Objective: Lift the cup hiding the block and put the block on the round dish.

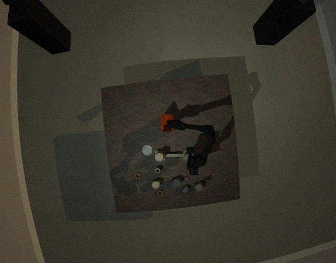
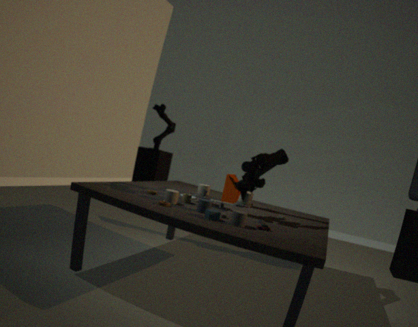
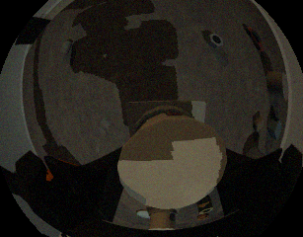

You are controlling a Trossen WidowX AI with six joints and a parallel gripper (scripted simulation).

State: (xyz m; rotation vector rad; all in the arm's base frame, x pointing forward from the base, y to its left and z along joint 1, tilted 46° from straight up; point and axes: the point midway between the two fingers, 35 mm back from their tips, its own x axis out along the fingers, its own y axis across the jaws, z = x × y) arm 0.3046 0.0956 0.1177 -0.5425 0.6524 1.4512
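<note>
Now: the bluish block 1 cm to the right of my gripper tip and 1 cm below it. The rest, counted from my gripper tip: blue cylinder: 24 cm ahead, 15 cm to the right, 5 cm below; then toy: 26 cm ahead, 19 cm to the left, 7 cm below; then balance: 1 cm behind, 13 cm to the right, 6 cm below.
</note>
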